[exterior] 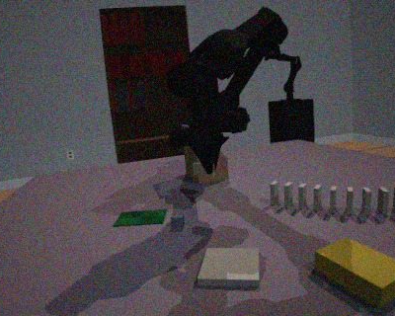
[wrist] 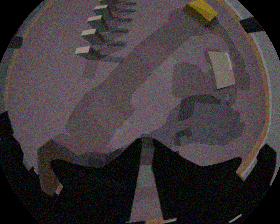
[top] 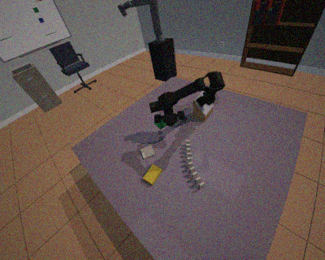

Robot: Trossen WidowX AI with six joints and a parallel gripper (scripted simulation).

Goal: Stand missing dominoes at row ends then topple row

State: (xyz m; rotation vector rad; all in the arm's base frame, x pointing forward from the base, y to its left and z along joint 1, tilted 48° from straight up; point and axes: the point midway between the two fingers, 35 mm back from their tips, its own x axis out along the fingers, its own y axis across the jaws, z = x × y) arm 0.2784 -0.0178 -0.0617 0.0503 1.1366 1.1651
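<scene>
The flat green tile is 5 cm behind my gripper tip, 16 cm to the right of it and 9 cm below it. Also, from my gripper tip: flat white tile 21 cm ahead, 4 cm to the right, 8 cm below; yellow block 30 cm ahead, 10 cm to the left, 8 cm below; small grey piece 3 cm ahead, 9 cm to the right, 8 cm below.
</scene>
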